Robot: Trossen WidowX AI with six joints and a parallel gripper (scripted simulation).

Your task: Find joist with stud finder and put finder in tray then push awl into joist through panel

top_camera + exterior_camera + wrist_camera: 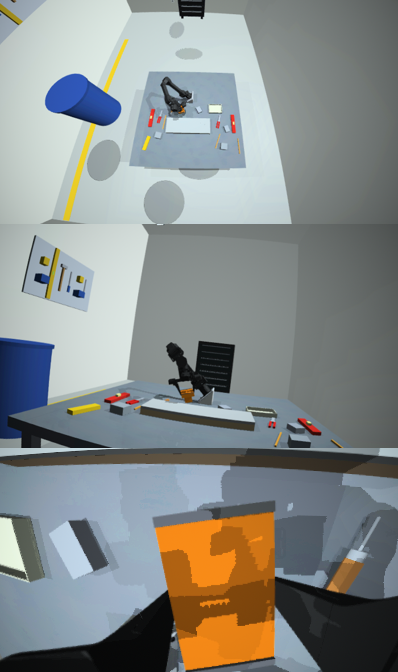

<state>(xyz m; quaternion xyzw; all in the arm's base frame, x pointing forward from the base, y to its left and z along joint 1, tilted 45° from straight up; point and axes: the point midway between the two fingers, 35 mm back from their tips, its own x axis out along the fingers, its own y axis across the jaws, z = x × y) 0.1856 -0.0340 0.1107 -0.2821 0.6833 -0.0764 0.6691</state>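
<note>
Right now my gripper tip is 1 cm short of the orange stud finder, 1 cm to the right of it and 2 cm above it. The rest, counted from my gripper tip: awl: 3 cm ahead, 13 cm to the right, 6 cm below; tray: 5 cm behind, 43 cm to the left, 6 cm below; yellow bar: 43 cm ahead, 36 cm to the right, 6 cm below.
</note>
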